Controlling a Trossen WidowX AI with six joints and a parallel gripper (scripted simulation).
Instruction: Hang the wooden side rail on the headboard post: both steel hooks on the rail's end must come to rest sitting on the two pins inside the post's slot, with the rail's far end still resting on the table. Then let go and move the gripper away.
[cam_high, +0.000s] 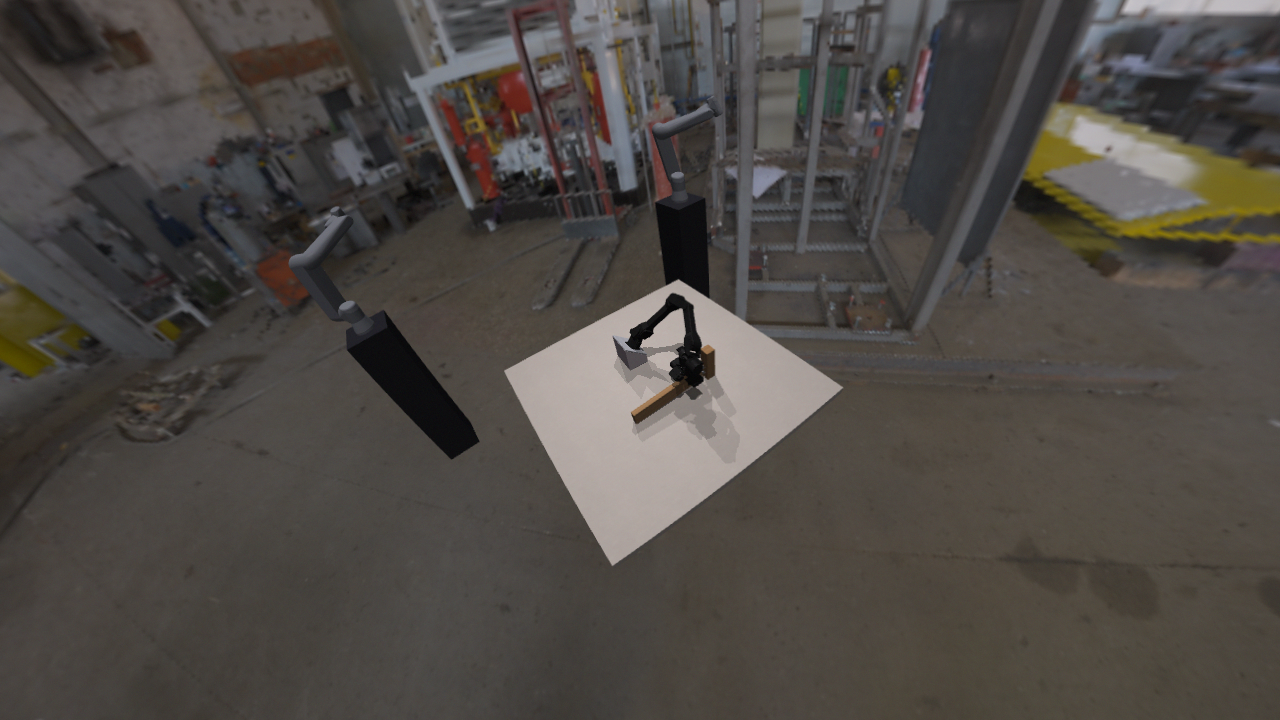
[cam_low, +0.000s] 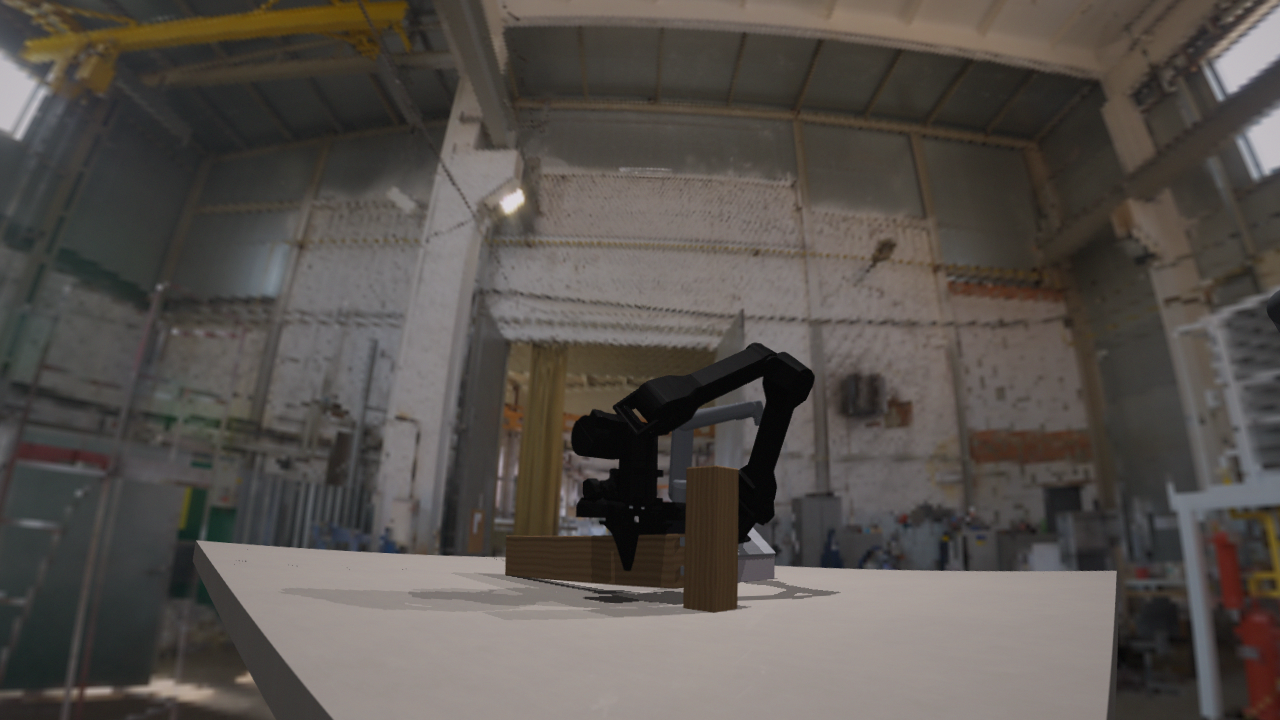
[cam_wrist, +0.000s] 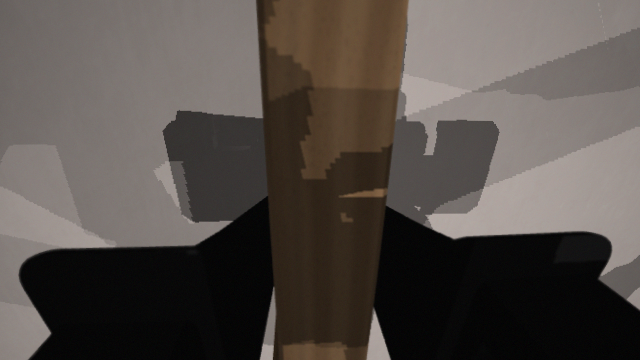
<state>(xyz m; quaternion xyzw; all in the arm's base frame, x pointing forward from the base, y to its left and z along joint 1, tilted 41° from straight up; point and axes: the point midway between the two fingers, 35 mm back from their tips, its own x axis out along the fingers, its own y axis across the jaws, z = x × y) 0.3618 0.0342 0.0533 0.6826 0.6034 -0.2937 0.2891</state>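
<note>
My gripper tip is 1 cm short of the headboard post, 13 cm to the right of it and 4 cm below it.
</note>
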